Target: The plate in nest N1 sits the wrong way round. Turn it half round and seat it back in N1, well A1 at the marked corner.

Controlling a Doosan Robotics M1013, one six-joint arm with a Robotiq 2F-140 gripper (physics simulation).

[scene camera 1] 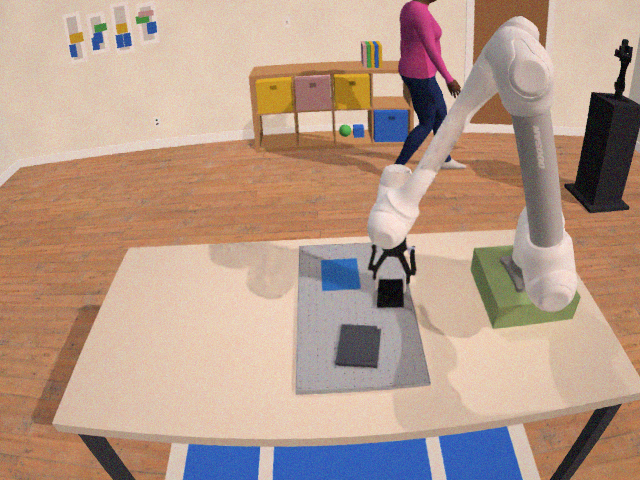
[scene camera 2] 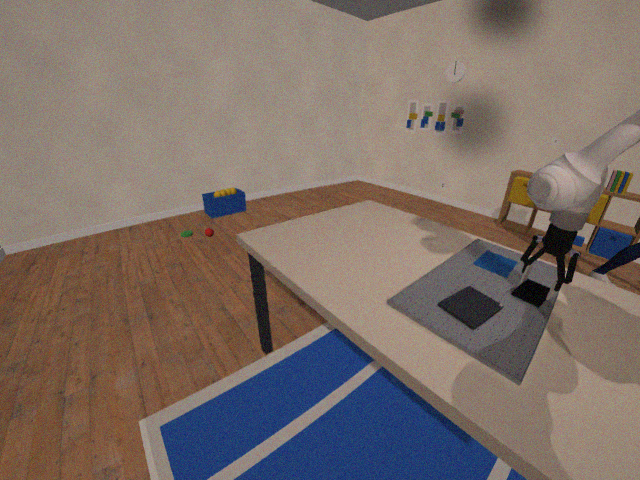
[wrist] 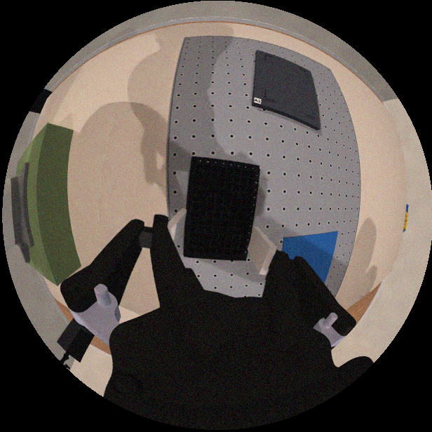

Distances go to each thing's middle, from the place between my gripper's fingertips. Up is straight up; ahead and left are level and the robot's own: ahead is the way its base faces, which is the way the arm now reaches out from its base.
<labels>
I see the black well plate (scene camera 1: pixel 390 291) 20 mm to the left of my hand. Round my hand: dark grey nest (scene camera 1: pixel 359 344) 140 mm ahead, 240 mm to the left; flat blue square (scene camera 1: pixel 339 274) 160 mm ahead, 120 mm to the right, 10 mm below.
</labels>
